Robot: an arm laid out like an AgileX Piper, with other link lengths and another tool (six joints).
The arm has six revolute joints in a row. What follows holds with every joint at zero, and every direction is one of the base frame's. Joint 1 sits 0.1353 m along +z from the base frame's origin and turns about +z. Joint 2 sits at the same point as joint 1 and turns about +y. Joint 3 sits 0.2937 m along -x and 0.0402 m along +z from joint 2 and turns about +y. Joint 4 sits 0.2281 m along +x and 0.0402 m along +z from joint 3 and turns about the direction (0.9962, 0, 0.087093). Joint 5 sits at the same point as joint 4 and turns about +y. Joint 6 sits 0.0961 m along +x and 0.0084 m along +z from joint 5 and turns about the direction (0.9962, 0, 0.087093). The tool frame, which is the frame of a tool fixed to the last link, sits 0.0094 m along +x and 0.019 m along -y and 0.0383 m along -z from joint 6; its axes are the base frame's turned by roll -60.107, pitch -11.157 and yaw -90.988 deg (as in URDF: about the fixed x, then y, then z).
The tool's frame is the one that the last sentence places.
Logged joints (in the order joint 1, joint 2, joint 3, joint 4, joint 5, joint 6), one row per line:
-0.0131 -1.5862 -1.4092 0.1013 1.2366 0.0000
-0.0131 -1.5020 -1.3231 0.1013 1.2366 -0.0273
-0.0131 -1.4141 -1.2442 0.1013 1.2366 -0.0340
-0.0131 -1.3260 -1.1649 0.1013 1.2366 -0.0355
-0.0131 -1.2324 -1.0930 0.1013 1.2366 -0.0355
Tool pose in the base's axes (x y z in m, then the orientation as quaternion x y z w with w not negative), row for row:
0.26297 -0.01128 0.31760 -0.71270 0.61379 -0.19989 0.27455
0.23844 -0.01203 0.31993 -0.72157 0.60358 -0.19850 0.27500
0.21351 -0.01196 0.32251 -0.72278 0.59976 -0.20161 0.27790
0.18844 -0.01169 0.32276 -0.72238 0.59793 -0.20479 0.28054
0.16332 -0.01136 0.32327 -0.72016 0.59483 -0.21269 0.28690
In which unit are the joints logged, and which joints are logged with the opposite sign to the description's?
The joints are logged in radians. Opposite sign: joint 2.
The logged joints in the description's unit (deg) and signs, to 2 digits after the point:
-0.75 90.88 -80.74 5.80 70.85 0.00
-0.75 86.06 -75.81 5.80 70.85 -1.56
-0.75 81.02 -71.29 5.80 70.85 -1.95
-0.75 75.97 -66.74 5.80 70.85 -2.03
-0.75 70.61 -62.62 5.80 70.85 -2.03

